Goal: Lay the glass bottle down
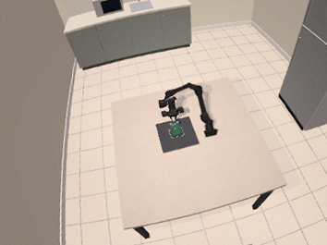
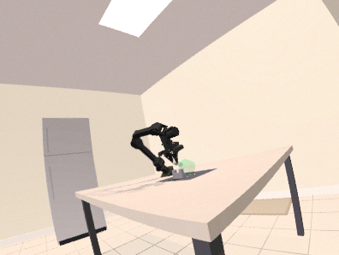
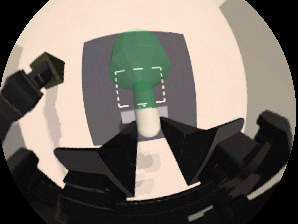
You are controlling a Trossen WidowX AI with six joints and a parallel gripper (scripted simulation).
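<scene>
Right now my gripper tip is 10 cm above the dark grey mat, 8 cm to the right of it and 1 cm past it. Round my gripper tip: green glass bottle 5 cm to the left, 2 cm below.
</scene>
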